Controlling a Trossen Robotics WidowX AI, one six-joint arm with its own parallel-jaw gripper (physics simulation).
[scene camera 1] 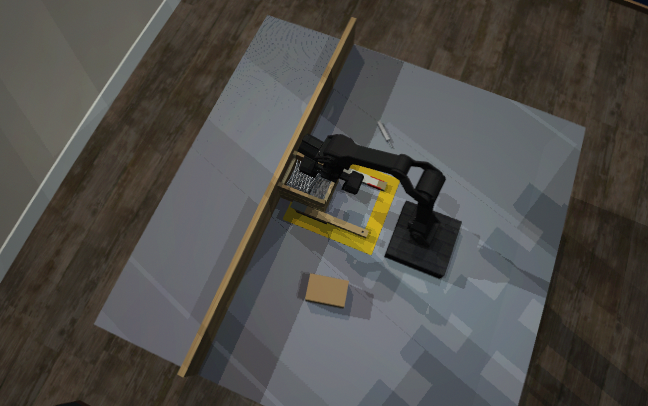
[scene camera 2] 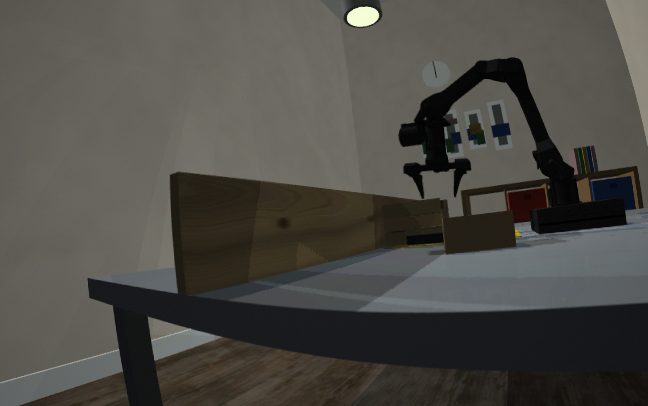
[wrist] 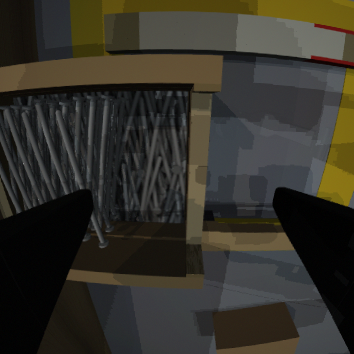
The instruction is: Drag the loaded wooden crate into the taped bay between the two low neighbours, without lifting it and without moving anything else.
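Where they show: gripper, between the fingertips: [scene camera 1: 328,182] [wrist: 185,197]; arm's base, origin of its link: [scene camera 1: 421,236] [scene camera 2: 565,205].
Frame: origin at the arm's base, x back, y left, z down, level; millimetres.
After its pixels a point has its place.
Note:
The wooden crate [scene camera 1: 304,195] @(x -386, y 31, z -56 mm) [scene camera 2: 412,215] @(x -427, y -87, z -22 mm) [wrist: 199,165] @(x -322, y -41, z -29 mm), loaded with nails, stands upright against the long board at that end of the yellow-taped bay [scene camera 1: 382,207] @(x -146, y -64, z 55 mm) [wrist: 337,150] @(x -163, y -34, z 55 mm). How much of it is inside the tape cannot be told. One low neighbour, a white bar with red marks [scene camera 1: 372,181] @(x -209, y -133, z 41 mm) [wrist: 185,32] @(x -332, y -133, z 41 mm), lies on one side; the other, a wooden strip [scene camera 1: 350,226] @(x -220, y 51, z 13 mm) [wrist: 247,239] @(x -266, y 50, z 13 mm), lies on the opposite side. My gripper [scene camera 1: 331,174] @(x -331, y -36, z -61 mm) [scene camera 2: 439,196] @(x -331, y -36, z -61 mm) [wrist: 185,197] @(x -331, y -36, z -61 mm) is open and empty, pointing down above the crate. In the wrist view, its fingers appear on either side of the crate's bay-side wall.
The long upright board [scene camera 1: 230,280] @(x -480, y 358, z -72 mm) [scene camera 2: 280,230] @(x -480, y 468, z -10 mm) runs across the table behind the crate. A brown box [scene camera 1: 326,290] @(x -214, y 271, z -5 mm) [scene camera 2: 479,232] @(x -206, y 308, z 26 mm) [wrist: 255,325] @(x -217, y 228, z 24 mm) stands apart from the wooden strip. A thin light-coloured tool [scene camera 1: 384,131] @(x -235, y -330, z 44 mm) lies beyond the white bar.

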